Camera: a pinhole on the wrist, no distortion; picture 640 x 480 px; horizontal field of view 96.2 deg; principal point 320.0 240.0 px. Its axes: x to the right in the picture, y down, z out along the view. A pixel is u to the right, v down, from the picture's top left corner.
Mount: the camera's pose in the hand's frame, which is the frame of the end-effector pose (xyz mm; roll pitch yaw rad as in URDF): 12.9 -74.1 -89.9 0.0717 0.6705 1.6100
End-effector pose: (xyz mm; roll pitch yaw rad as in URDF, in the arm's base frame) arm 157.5 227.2 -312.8 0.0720 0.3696 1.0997
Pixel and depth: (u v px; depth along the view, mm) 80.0 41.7 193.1
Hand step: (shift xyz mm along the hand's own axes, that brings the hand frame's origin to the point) 160.1 -81.1 153.8
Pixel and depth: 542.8 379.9 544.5
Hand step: -239.2 596.9 88.0
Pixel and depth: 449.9 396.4 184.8
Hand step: -81.4 106.9 8.2
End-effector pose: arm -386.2 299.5 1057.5 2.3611 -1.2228 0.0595
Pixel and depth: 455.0 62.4 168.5
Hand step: 122.5 92.2 -13.3
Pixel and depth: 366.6 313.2 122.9
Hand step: -13.2 18.1 -4.5
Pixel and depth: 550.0 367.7 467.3
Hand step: -184.0 510.8 54.4
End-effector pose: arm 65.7 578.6 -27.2 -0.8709 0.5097 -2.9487
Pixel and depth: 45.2 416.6 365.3
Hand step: -183.4 -119.4 425.4
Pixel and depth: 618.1 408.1 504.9
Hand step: -274.5 652.0 -4.5
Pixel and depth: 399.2 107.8 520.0
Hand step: 272.1 360.4 213.9
